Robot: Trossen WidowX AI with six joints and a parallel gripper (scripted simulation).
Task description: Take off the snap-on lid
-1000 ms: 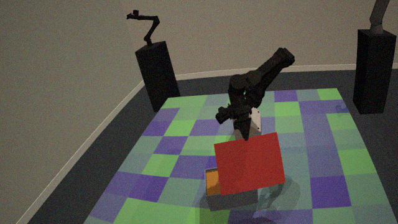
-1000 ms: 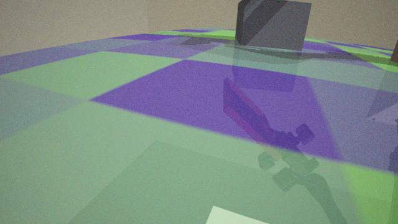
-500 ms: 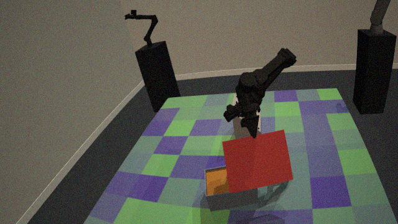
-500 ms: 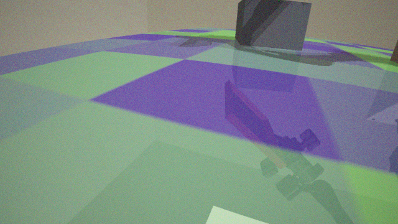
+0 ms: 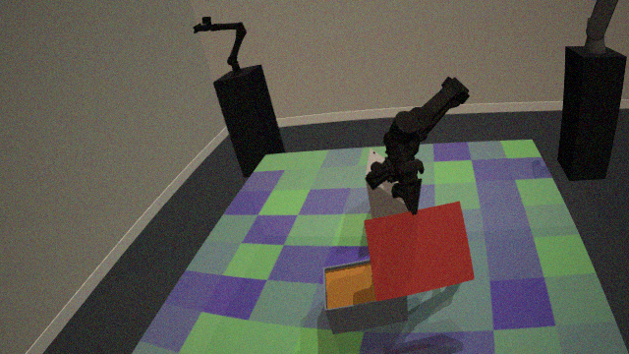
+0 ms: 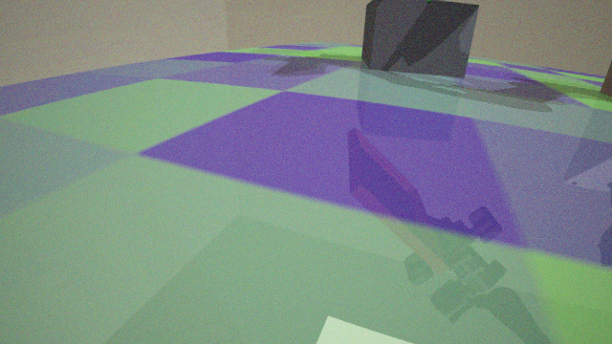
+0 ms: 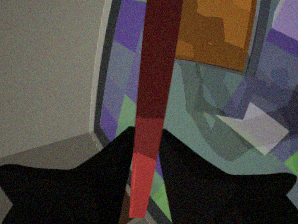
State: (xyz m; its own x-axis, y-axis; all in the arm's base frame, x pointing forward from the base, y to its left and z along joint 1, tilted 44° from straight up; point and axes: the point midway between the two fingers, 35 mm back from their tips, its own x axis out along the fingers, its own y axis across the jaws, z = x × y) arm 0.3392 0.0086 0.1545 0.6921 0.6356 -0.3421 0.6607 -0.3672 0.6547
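Right now the red lid is 60 mm ahead of my gripper tip, 20 mm to the left of it and 50 mm below it. The rest, counted from my gripper tip: grey storage box 80 mm ahead, 120 mm to the right, 180 mm below.
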